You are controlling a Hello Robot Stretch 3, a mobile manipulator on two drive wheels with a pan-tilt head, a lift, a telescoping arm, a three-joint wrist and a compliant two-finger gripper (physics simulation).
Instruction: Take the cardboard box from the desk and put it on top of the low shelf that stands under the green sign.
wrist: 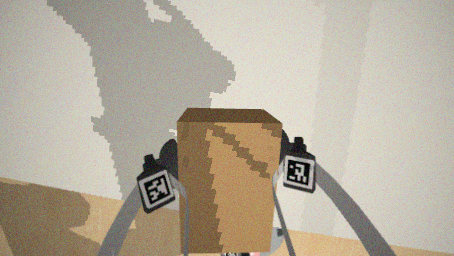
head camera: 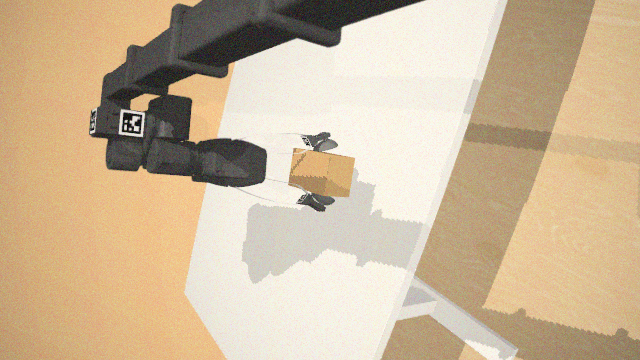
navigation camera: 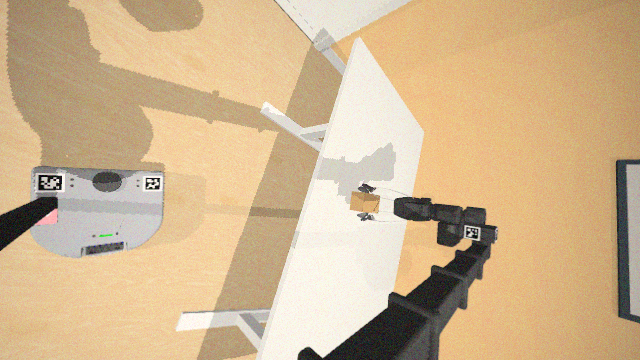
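Seen in the pictures: robot's base at its link origin: (navigation camera: 107,180).
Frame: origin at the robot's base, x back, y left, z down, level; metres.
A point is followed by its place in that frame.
My gripper (head camera: 324,171) @(z -0.813, x 0.022, y -0.614 m) (navigation camera: 366,202) @(z -0.813, x 0.022, y -0.614 m) (wrist: 224,149) @(z -0.813, x 0.022, y -0.614 m) is shut on the cardboard box, with one fingertip against each side of it. The box (head camera: 340,175) @(z -0.843, x 0.017, y -0.561 m) (navigation camera: 361,201) @(z -0.862, x 0.014, y -0.561 m) (wrist: 240,200) is plain brown and is held above the white desk (head camera: 400,60) @(z -0.720, x 0.220, y -0.569 m) (navigation camera: 370,90) @(z -0.720, x -0.434, y -0.794 m) (wrist: 400,100). Its shadow and the arm's shadow fall on the desk top, and the shadow lies apart from the box. The low shelf and the green sign do not show in these views.
The arm (head camera: 220,35) @(z -1.169, x 0.087, y -0.307 m) (navigation camera: 400,325) @(z -1.155, x 0.084, y -0.208 m) reaches over the desk. My wheeled base (navigation camera: 107,205) @(z -0.159, x 0.082, y -0.002 m) stands on the wooden floor in front of the desk. Desk legs (head camera: 465,320) (navigation camera: 290,125) stick out beyond the front edge. A dark-framed picture (navigation camera: 622,240) @(z -1.451, x 0.113, y -1.254 m) is at the right of the navigation view.
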